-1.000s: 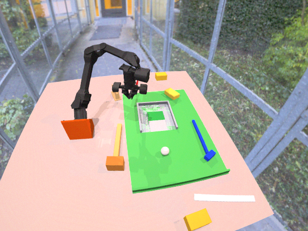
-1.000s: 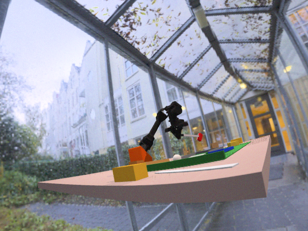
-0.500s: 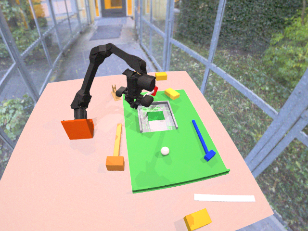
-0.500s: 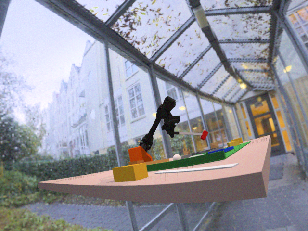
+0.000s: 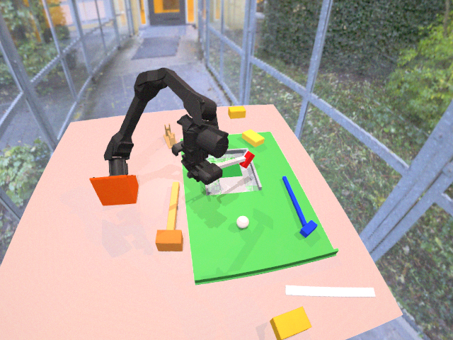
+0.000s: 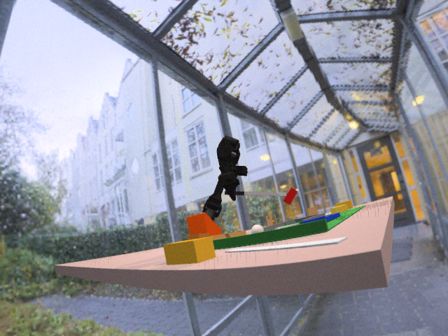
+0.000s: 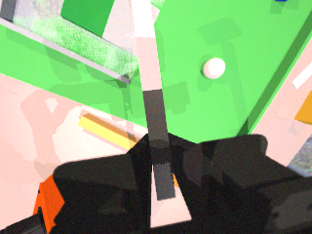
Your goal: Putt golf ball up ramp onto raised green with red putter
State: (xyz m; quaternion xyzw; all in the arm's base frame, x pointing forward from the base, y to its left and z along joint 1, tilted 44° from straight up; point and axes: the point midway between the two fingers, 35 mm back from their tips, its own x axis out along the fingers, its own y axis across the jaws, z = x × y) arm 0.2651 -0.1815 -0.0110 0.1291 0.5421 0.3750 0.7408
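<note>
Right now my gripper tip is 10 cm short of the red putter and 5 cm to the right of it. From my gripper tip the other things lie so: white golf ball: 13 cm ahead, 11 cm to the right, 13 cm below; then green mat: 20 cm ahead, 7 cm to the left, 16 cm below; then blue putter: 36 cm ahead, 8 cm to the right, 14 cm below.
</note>
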